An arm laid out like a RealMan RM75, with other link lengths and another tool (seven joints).
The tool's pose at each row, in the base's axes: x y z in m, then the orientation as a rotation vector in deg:
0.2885, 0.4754, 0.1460, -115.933, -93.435, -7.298
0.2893, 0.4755, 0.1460, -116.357, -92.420, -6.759
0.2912, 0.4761, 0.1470, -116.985, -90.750, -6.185
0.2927, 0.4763, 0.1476, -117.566, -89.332, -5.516
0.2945, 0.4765, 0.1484, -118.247, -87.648, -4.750
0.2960, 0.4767, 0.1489, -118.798, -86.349, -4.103
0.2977, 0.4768, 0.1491, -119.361, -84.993, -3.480
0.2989, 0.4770, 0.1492, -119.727, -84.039, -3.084
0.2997, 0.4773, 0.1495, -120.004, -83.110, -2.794
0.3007, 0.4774, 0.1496, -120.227, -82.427, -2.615
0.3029, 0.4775, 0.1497, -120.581, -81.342, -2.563
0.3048, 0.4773, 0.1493, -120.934, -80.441, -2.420
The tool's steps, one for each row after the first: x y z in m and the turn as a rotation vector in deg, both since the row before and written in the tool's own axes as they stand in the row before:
0.0003, 0.0007, -0.0002, 0.327, 0.051, 0.874
0.0014, 0.0013, -0.0011, 0.427, 0.272, 1.350
0.0009, 0.0011, -0.0008, 0.402, 0.103, 1.208
0.0011, 0.0013, -0.0011, 0.457, 0.130, 1.430
0.0009, 0.0011, -0.0007, 0.348, 0.050, 1.129
0.0008, 0.0014, -0.0006, 0.339, 0.078, 1.165
0.0007, 0.0010, -0.0003, 0.236, 0.086, 0.800
0.0007, 0.0005, -0.0003, 0.244, 0.167, 0.729
0.0005, 0.0008, -0.0003, 0.148, 0.133, 0.537
0.0010, 0.0018, -0.0007, 0.133, 0.345, 0.803
0.0005, 0.0019, -0.0003, 0.103, 0.203, 0.714

